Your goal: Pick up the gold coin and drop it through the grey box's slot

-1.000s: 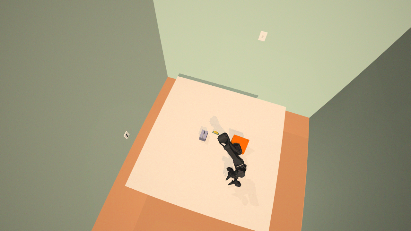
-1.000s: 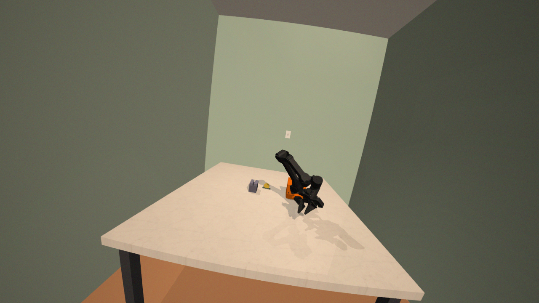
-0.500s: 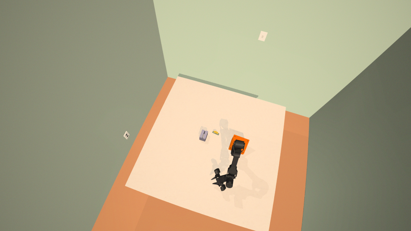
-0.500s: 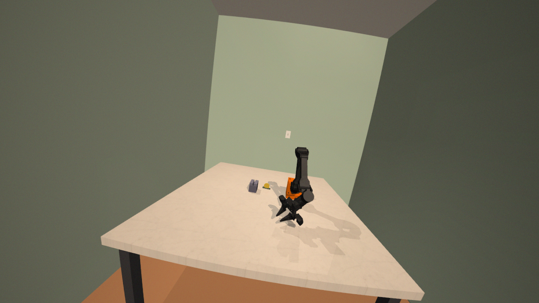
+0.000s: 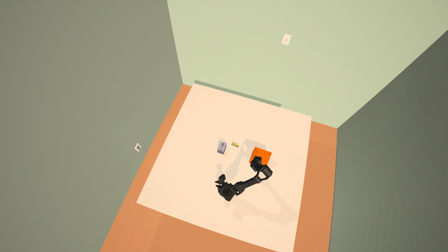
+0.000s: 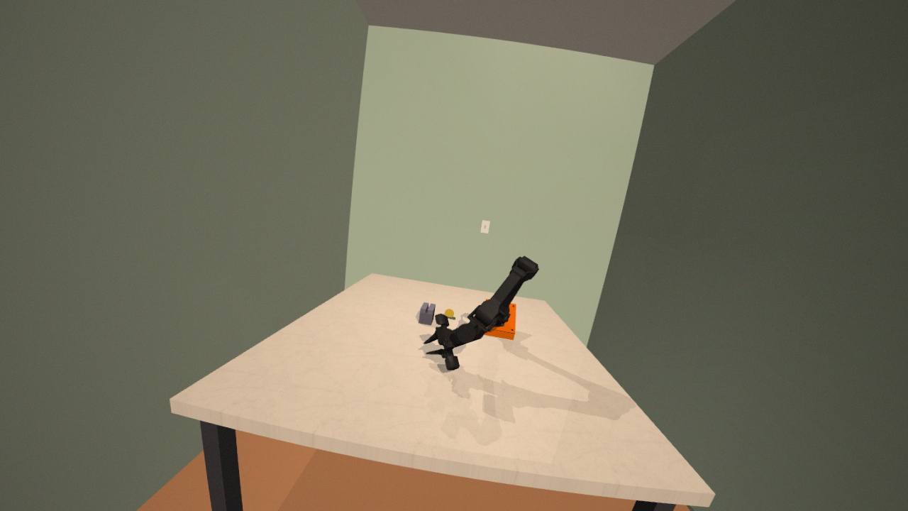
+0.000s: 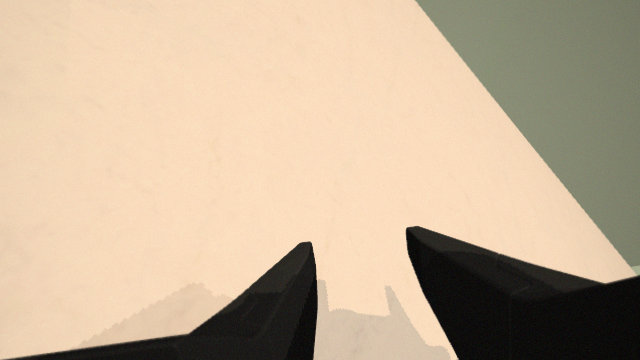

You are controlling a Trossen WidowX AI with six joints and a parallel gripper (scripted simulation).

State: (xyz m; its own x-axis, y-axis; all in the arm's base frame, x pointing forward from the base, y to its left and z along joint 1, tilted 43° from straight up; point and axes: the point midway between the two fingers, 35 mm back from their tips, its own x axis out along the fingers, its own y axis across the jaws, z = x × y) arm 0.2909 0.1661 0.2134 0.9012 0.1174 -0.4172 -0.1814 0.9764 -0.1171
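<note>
Now: gripper tip 110 mm past the gold coin, 380 mm to the left of it and 20 mm above it.
</note>
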